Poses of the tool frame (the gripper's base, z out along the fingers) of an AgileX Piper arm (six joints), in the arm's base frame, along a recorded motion.
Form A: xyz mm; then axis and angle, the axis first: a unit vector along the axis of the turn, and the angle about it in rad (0 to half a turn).
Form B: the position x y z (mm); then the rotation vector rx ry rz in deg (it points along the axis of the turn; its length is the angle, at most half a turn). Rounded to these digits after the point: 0 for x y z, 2 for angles.
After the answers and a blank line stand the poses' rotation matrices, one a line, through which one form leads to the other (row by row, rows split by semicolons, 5 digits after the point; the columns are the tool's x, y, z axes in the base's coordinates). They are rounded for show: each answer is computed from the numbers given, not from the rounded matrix.
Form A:
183 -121 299 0.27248 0.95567 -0.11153 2.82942
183 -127 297 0.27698 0.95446 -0.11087 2.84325
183 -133 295 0.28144 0.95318 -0.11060 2.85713
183 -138 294 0.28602 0.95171 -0.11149 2.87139
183 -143 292 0.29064 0.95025 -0.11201 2.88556
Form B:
183 -121 299 44.17 154.93 -18.08
183 -127 297 45.12 155.49 -18.06
183 -133 295 46.07 156.04 -18.11
183 -138 294 47.06 156.57 -18.34
183 -143 292 48.05 157.11 -18.52

-0.80676 0.54248 0.23420; 0.47397 0.83082 -0.29171; -0.35282 -0.12434 -0.92739
-0.80578 0.54964 0.22049; 0.48446 0.82591 -0.28838; -0.34061 -0.12555 -0.93178
-0.80458 0.55679 0.20650; 0.49471 0.82079 -0.28559; -0.32851 -0.12762 -0.93584
-0.80307 0.56431 0.19142; 0.50479 0.81494 -0.28471; -0.31666 -0.13202 -0.93931
-0.80121 0.57173 0.17660; 0.51500 0.80913 -0.28301; -0.30469 -0.13580 -0.94272

